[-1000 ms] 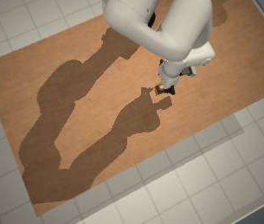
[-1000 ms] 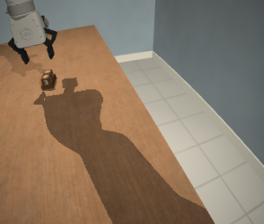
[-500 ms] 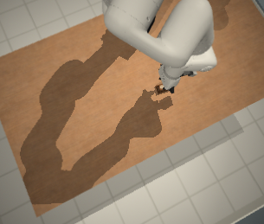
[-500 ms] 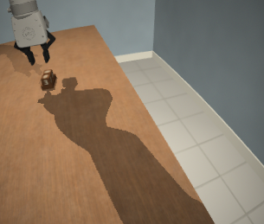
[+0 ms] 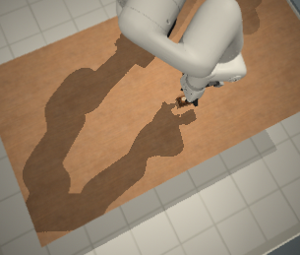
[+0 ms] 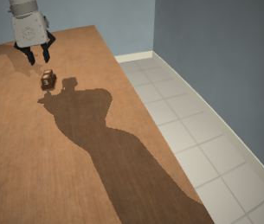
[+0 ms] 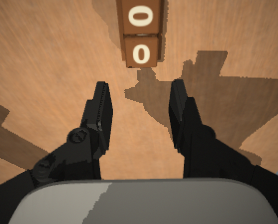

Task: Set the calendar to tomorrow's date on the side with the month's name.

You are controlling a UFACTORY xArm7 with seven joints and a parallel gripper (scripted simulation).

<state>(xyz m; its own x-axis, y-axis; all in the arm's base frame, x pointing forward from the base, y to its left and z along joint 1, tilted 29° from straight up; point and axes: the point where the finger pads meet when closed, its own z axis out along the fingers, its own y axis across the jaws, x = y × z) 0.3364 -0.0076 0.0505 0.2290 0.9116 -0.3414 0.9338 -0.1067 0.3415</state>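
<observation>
Right now my hand is 9 cm above the brown wooden cube. The rest, counted from my hand: brown wooden tray (2 cm to the left, 11 cm below).
</observation>
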